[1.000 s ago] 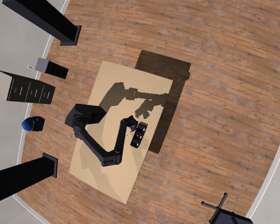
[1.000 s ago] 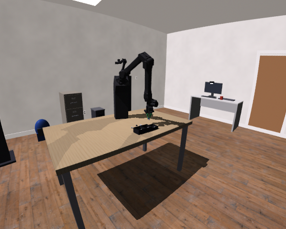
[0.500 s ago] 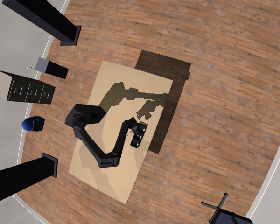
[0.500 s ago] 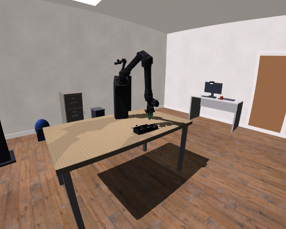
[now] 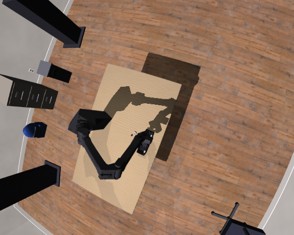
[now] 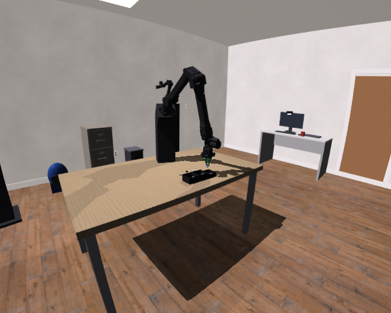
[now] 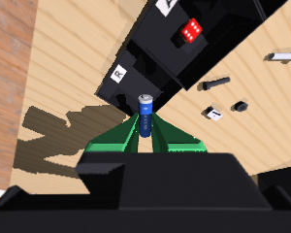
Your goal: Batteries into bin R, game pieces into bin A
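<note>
Now: the black divided bin 90 mm to the right of my hand and 60 mm below it. The rest, counted from my hand: black bolt: 80 mm behind, 60 mm to the right, 70 mm below; blue battery: right at my hand; red die: 10 mm behind, 90 mm to the right, 60 mm below.
</note>
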